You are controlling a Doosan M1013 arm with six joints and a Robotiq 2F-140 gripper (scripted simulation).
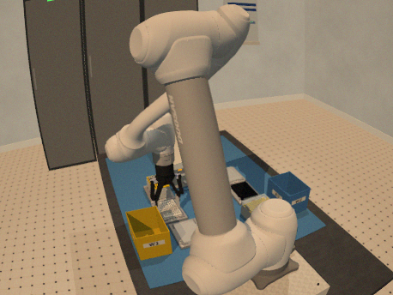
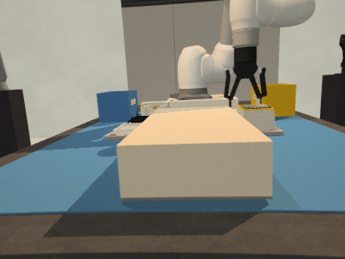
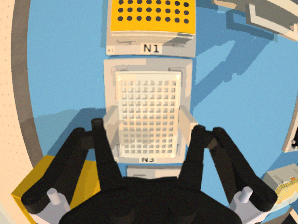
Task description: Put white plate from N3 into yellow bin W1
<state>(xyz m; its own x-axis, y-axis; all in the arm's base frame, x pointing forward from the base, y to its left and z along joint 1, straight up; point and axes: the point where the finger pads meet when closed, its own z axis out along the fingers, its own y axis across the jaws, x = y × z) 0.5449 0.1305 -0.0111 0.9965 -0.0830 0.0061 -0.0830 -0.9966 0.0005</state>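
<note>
Right now my hand is 20 mm above the white plate. Round my hand: yellow bin W1: 170 mm behind, 160 mm to the left; then flat tray: 180 mm behind, 10 mm to the right, 30 mm below; then yellow well plate: 150 mm ahead, 20 mm to the right, 10 mm above.
</note>
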